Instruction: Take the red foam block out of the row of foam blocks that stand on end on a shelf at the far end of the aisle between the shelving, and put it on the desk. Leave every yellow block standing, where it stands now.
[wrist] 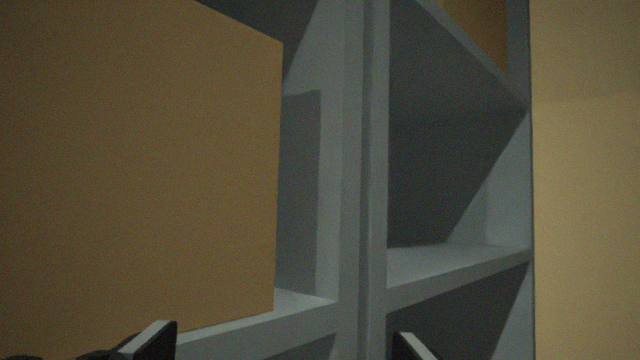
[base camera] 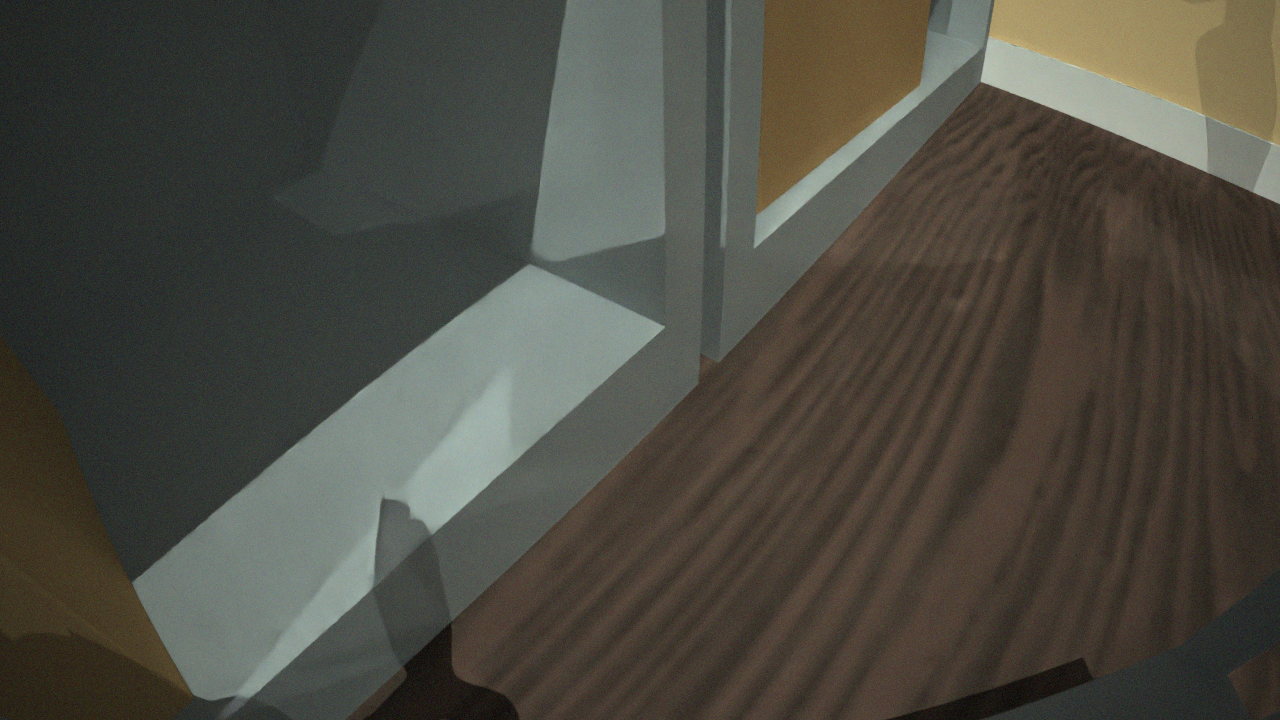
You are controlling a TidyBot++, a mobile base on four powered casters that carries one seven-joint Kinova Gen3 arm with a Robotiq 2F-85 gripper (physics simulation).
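Places are measured from the arm's base along level axes (x back, y right, z up), in millimetres.
Pixels of known places: gripper, fingertip midpoint: [wrist: 285, 351].
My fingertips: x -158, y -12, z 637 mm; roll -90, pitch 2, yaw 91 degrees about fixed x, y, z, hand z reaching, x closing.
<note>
Ahead of a thing's pixels: the offset from my fingertips to its middle. "pt": to the spot under its first point. Level surfaces: height alone.
My gripper [wrist: 285, 345] is open, its two dark fingertips standing wide apart at the lower edge of the wrist view, with no block between them. Past the fingers is grey shelving [wrist: 351, 200] [base camera: 682, 223]. The red foam block, the yellow blocks and the desk do not show in either view. The gripper does not show in the base camera view.
A large orange-brown box @[pt dx -123, dy -113, dz +85 mm] [wrist: 140, 165] fills the left of the wrist view, on a shelf close ahead. Another box @[pt dx -490, dy +234, dz -891 mm] [base camera: 841, 89] stands in the farther low bay. The dark wood floor @[dz -1034 mm] [base camera: 895, 402] runs beside the shelving to a yellow wall [base camera: 1100, 44] [wrist: 585, 175].
</note>
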